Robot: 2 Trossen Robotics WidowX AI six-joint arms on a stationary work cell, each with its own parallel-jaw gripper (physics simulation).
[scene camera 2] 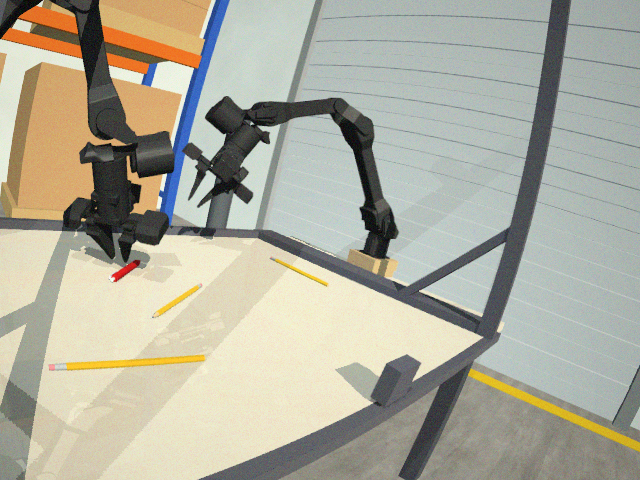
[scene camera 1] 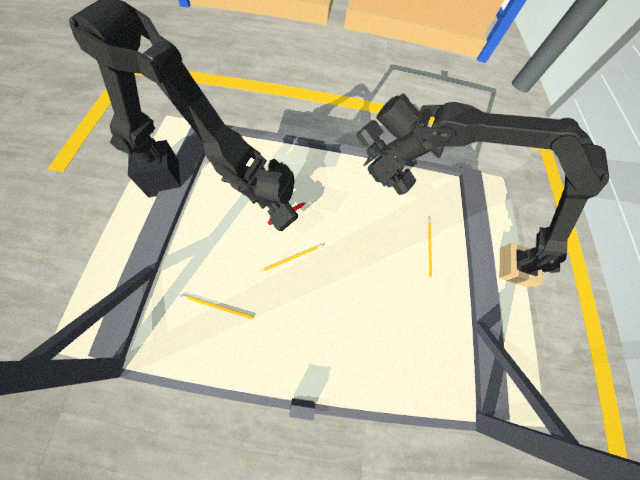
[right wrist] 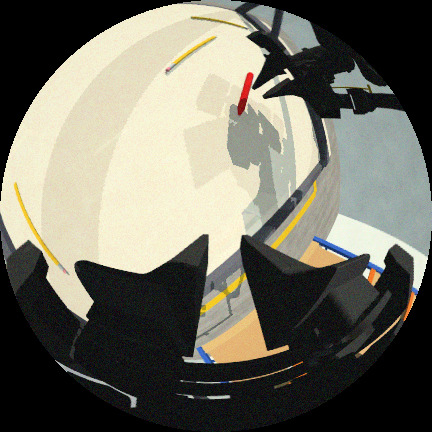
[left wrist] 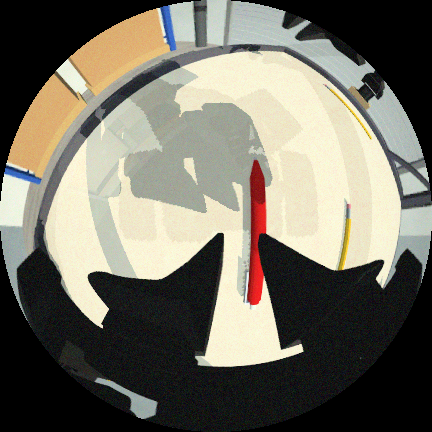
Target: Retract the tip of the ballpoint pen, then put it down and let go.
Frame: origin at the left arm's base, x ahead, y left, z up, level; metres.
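Seen in the pictures: left gripper, fingertip midpoint: [scene camera 2: 119,259] [scene camera 1: 283,206] [right wrist: 257,92] [left wrist: 240,238]; right gripper, fingertip midpoint: [scene camera 2: 192,203] [scene camera 1: 366,169] [right wrist: 224,240]; left arm's base, origin of the base link: [scene camera 1: 147,156]; right arm's base, origin of the base link: [scene camera 2: 374,255] [scene camera 1: 526,263].
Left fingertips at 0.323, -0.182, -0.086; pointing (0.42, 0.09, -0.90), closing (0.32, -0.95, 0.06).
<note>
Pixels of each thing's top centre, then the offset from my left fingertips to it, as dx, dy, dz. "spot": a spot on its surface instead.
- red ballpoint pen, middle of its top: [left wrist: 258,236] [scene camera 2: 126,265] [right wrist: 248,89] [scene camera 1: 286,211] +0.006, -0.015, -0.008
- yellow pencil, middle of its top: [left wrist: 340,279] [scene camera 2: 179,296] [right wrist: 197,45] [scene camera 1: 291,257] -0.011, -0.149, -0.011
- third pencil, middle of its top: [scene camera 2: 131,360] [scene camera 1: 216,306] -0.220, -0.226, -0.013
- dark frame, surface spot: [scene camera 2: 289,454] spot: -0.238, -0.423, -0.020
The red ballpoint pen [scene camera 1: 299,206] [scene camera 2: 124,271] [left wrist: 258,215] [right wrist: 245,93] lies flat on the table. In the left wrist view its dark red pointed end is at the top and its clip and pale button end are at the bottom. Whether the writing tip is out is too small to tell. My left gripper [scene camera 2: 119,259] [left wrist: 240,238] [right wrist: 257,92] is open and empty, pointing down just above the pen; one finger overlaps the pen's side in its wrist view. My right gripper [scene camera 2: 194,203] [right wrist: 224,240] is open and empty, raised high near the table's far edge, away from the pen.
One yellow pencil [scene camera 1: 294,256] [scene camera 2: 177,300] [left wrist: 347,235] lies near the pen. Another pencil [scene camera 1: 430,248] [scene camera 2: 299,271] lies toward the right, and a third pencil [scene camera 1: 219,306] [scene camera 2: 129,363] toward the lower left. A dark frame [scene camera 1: 206,390] [scene camera 2: 289,454] edges the table.
</note>
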